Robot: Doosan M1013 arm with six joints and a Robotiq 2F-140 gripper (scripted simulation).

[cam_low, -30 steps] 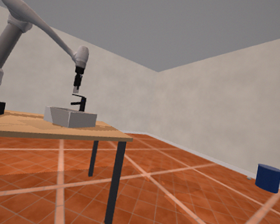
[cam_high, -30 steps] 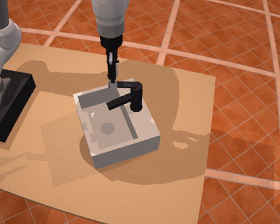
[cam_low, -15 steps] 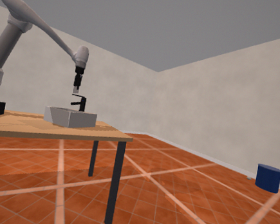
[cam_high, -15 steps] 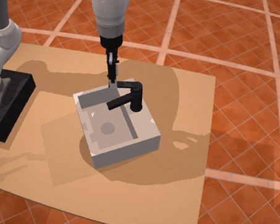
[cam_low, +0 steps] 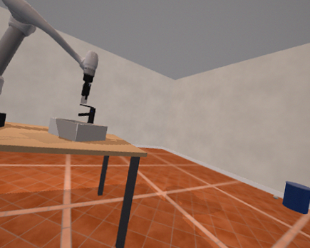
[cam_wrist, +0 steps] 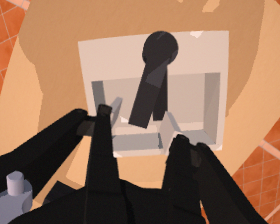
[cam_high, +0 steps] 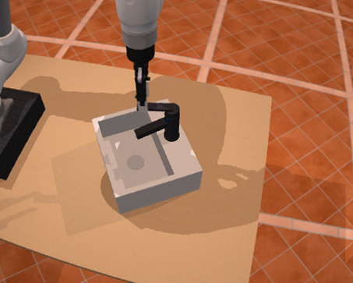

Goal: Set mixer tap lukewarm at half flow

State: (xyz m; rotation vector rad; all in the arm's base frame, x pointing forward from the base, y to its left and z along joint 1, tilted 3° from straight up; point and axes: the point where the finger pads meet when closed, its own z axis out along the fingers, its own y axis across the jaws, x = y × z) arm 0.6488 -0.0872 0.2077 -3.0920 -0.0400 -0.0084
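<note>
My hand is 30 mm short of the lever and 40 mm above it. Also, from my hand: black mixer tap 60 mm ahead, 90 mm below; grey sink basin 20 mm behind, 40 mm to the right, 280 mm below.
</note>
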